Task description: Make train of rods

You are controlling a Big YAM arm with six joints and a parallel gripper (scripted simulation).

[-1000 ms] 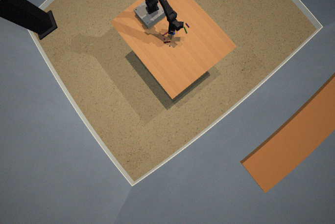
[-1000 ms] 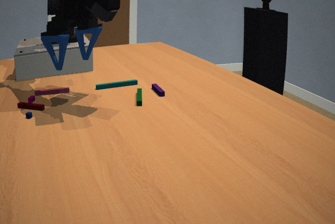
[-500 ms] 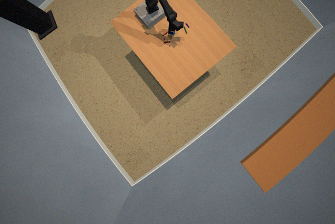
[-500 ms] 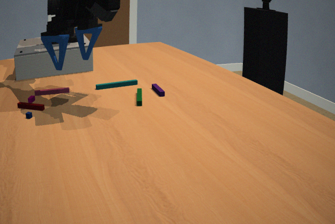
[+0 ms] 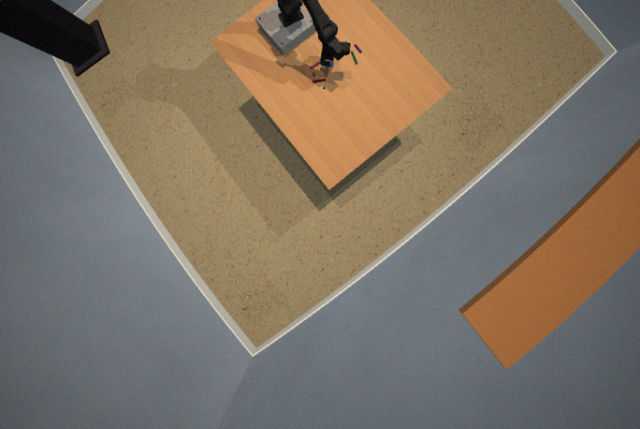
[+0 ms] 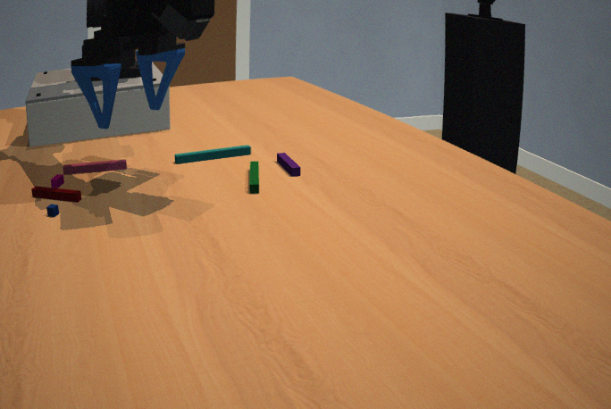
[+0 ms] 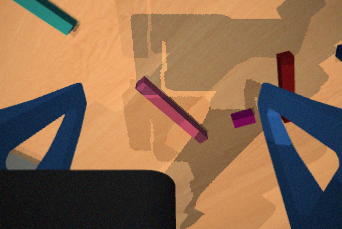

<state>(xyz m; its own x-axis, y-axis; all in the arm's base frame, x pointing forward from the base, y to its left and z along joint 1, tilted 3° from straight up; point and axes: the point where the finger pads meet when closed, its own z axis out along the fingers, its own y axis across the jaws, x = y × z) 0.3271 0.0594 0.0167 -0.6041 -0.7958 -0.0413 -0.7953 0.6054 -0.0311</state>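
Now: hand 10 cm to the left of the magenta rod, 8 cm above it and 1 cm short of it. The rest, counted from my hand: turquoise rod (10 cm to the left, 8 cm below, 6 cm behind); pink rod (8 cm below, 6 cm to the right, 4 cm behind); red rod (10 cm to the right, 8 cm below, 5 cm ahead).
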